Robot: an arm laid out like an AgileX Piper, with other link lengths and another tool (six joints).
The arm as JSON. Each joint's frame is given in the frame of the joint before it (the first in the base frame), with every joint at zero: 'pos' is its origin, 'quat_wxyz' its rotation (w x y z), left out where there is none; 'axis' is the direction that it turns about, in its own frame. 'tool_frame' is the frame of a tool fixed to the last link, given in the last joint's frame.
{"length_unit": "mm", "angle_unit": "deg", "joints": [
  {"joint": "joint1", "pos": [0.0, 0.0, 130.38], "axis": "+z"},
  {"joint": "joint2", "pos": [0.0, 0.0, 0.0], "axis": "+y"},
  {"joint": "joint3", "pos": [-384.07, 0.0, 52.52], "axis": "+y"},
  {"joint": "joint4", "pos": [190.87, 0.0, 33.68], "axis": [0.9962, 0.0, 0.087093]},
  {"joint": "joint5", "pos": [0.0, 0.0, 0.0], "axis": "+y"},
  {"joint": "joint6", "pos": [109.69, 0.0, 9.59], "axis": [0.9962, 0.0, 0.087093]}
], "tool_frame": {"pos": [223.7, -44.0, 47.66], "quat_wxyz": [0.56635, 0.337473, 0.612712, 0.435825]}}
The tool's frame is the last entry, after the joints.
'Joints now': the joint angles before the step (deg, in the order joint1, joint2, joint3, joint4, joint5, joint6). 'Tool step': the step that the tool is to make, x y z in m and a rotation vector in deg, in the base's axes. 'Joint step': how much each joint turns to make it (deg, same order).
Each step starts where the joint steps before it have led.
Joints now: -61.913, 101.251, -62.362, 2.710, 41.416, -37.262
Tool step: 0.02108, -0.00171, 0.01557, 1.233, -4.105, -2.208
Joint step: 0.000, 0.000, -4.501, 4.738, 3.667, 0.001
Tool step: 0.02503, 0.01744, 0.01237, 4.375, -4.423, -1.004
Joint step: 0.001, 0.000, -4.474, 6.347, 6.474, -0.862
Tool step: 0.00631, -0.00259, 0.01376, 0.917, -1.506, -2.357
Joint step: 0.000, 0.000, -3.954, 0.732, 3.567, 3.029
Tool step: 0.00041, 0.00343, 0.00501, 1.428, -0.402, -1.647
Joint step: -0.001, 0.000, -2.015, 0.243, 2.682, 2.325
